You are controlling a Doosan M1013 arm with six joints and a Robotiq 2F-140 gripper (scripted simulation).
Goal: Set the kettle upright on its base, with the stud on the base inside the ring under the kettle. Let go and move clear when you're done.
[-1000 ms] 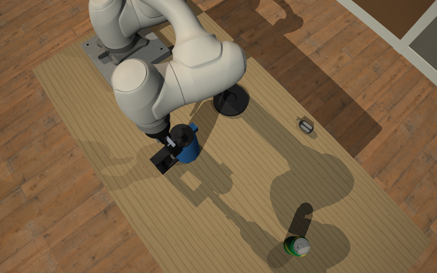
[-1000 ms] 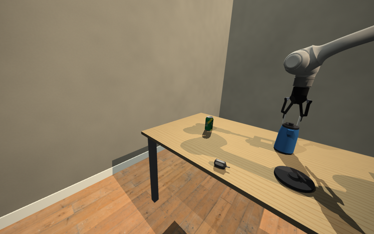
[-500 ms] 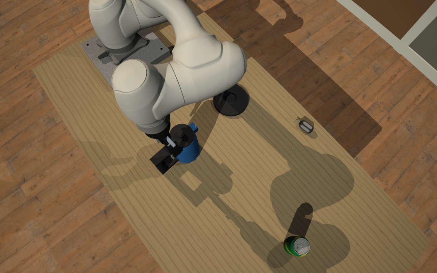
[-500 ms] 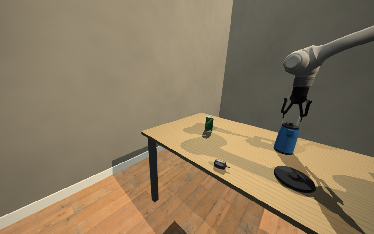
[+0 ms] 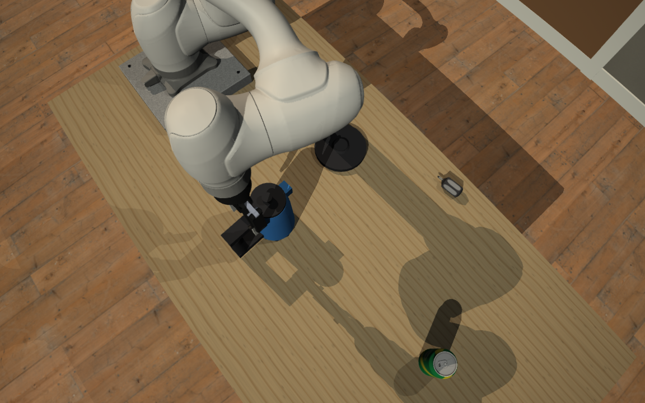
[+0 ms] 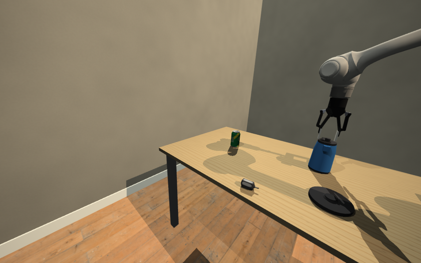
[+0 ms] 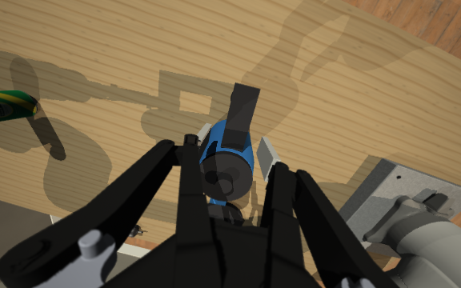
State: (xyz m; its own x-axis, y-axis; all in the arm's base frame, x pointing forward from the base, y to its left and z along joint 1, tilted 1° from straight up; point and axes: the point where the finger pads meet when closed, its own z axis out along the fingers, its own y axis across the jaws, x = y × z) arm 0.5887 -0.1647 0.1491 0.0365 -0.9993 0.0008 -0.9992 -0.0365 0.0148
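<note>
Right now my hand is 10 cm above the blue kettle and 3 cm to the right of it. The rest, counted from my hand: green soda can (53 cm ahead, 13 cm below, 11 cm to the left); then round black base (35 cm to the left, 18 cm below, 5 cm behind); then small dark object (49 cm to the left, 24 cm ahead, 18 cm below).
</note>
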